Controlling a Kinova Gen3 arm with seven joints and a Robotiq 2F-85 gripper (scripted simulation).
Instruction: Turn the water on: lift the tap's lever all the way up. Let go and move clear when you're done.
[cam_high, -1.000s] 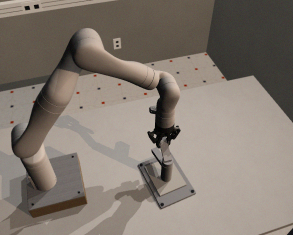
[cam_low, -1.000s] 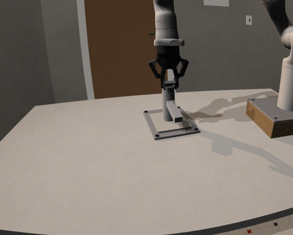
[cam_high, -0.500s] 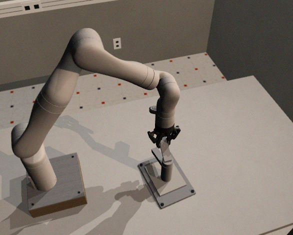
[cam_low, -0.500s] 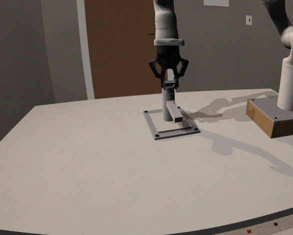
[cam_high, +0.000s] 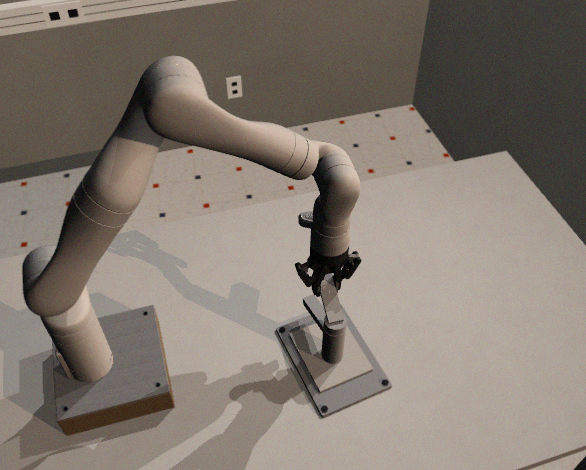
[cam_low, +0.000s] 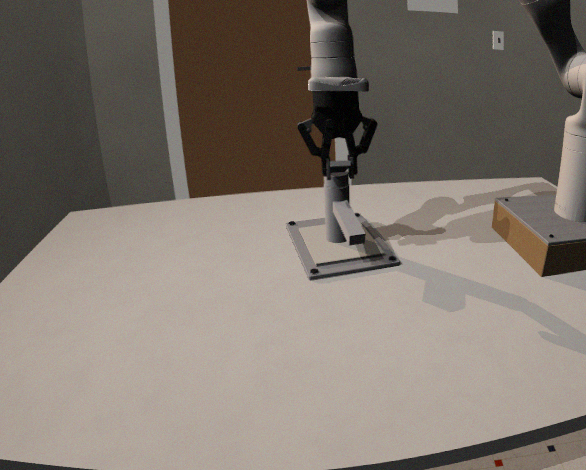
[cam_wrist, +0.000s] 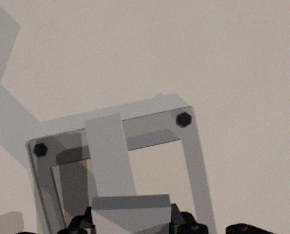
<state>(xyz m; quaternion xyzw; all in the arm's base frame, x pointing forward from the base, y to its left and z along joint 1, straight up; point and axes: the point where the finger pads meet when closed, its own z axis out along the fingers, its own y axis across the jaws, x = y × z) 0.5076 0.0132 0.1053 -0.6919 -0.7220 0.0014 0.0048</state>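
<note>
Now: the flat lever 3 cm to the right of my hand and 1 cm below it. Round my hand: grey tap: 5 cm to the right, 7 cm below; then plate frame: 7 cm to the right, 17 cm below.
</note>
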